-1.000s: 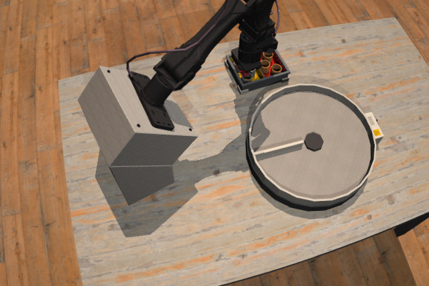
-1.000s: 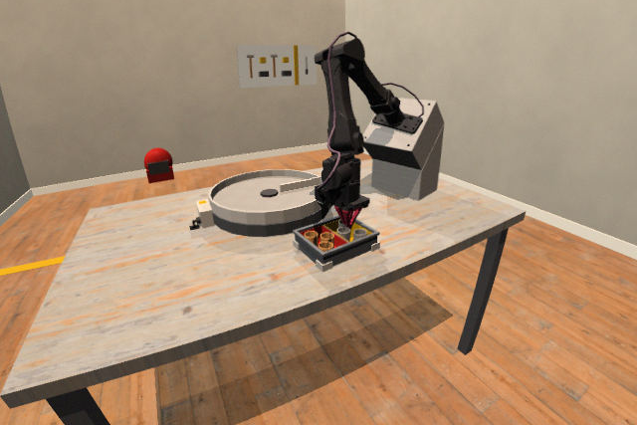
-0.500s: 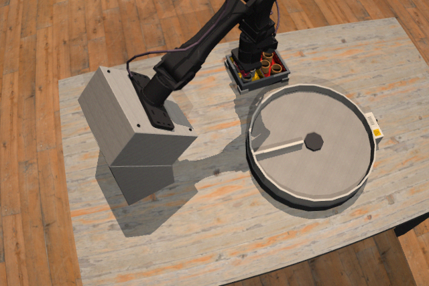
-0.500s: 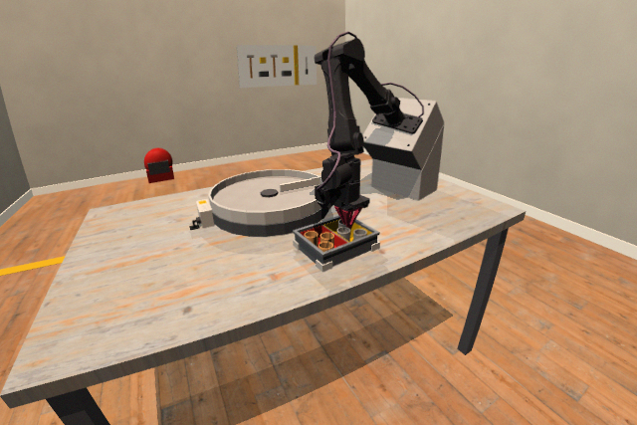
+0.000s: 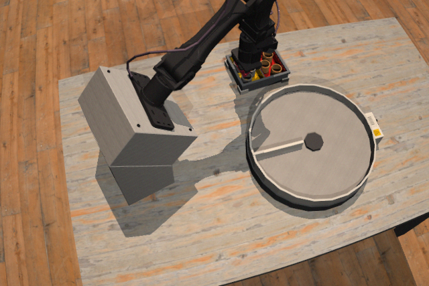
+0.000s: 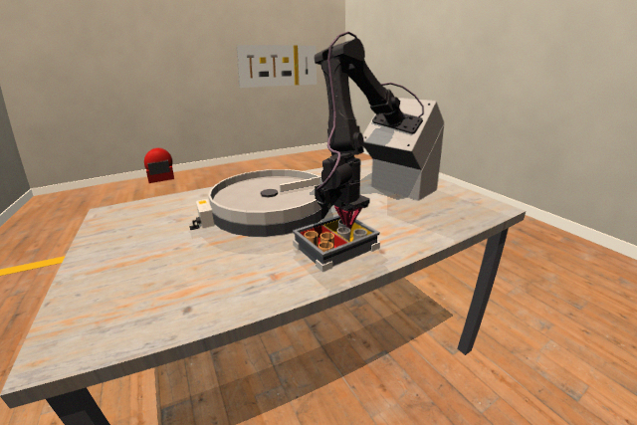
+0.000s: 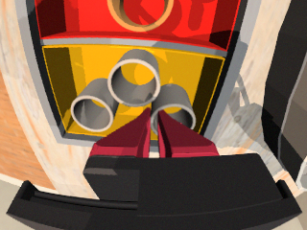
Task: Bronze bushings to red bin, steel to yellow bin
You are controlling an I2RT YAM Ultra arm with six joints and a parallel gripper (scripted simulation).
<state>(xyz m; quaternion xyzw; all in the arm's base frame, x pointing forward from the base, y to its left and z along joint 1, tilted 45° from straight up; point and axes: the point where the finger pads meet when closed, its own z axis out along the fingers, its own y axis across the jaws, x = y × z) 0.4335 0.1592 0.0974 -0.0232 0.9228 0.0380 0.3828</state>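
The yellow bin lies 3 cm below my hand, 2 cm to the left of it and 2 cm ahead of it. The rest, counted from my hand: red bin (10 cm ahead, 3 cm below, 2 cm to the left); then turntable (33 cm to the right, 10 cm ahead, 1 cm above); then two-part bin tray (6 cm ahead, 2 cm to the left, 2 cm below).
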